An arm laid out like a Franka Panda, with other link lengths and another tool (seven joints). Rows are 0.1 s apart.
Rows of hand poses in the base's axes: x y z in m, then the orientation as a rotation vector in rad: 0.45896, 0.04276, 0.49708, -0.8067, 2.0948, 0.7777; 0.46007, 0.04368, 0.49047, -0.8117, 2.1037, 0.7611; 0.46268, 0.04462, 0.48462, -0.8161, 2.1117, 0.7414; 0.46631, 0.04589, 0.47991, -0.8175, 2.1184, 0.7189; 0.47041, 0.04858, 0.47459, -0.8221, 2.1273, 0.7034; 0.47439, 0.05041, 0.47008, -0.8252, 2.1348, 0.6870; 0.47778, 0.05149, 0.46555, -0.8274, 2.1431, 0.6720; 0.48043, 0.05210, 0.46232, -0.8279, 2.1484, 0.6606; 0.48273, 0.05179, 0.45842, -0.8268, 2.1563, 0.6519; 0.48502, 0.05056, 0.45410, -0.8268, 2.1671, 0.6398; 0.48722, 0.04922, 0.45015, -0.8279, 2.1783, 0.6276; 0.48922, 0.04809, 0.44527, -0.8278, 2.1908, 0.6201; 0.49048, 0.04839, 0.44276, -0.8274, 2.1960, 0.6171
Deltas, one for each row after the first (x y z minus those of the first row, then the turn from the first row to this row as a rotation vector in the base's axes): 0.00111, 0.00092, -0.00661, -0.0152, -0.0001, -0.0029; 0.00372, 0.00186, -0.01246, -0.0315, -0.0021, -0.0072; 0.00735, 0.00313, -0.01717, -0.0477, -0.0063, -0.0146; 0.01145, 0.00582, -0.02249, -0.0622, -0.0056, -0.0172; 0.01543, 0.00765, -0.02700, -0.0760, -0.0062, -0.0212; 0.01882, 0.00873, -0.03153, -0.0890, -0.0056, -0.0252; 0.02147, 0.00934, -0.03476, -0.0981, -0.0058, -0.0291; 0.02377, 0.00903, -0.03866, -0.1061, -0.0027, -0.0332; 0.02606, 0.00780, -0.04298, -0.1178, 0.0016, -0.0378; 0.02826, 0.00646, -0.04693, -0.1300, 0.0062, -0.0416; 0.03026, 0.00533, -0.05181, -0.1397, 0.0139, -0.0446; 0.03152, 0.00563, -0.05432, -0.1435, 0.0172, -0.0461
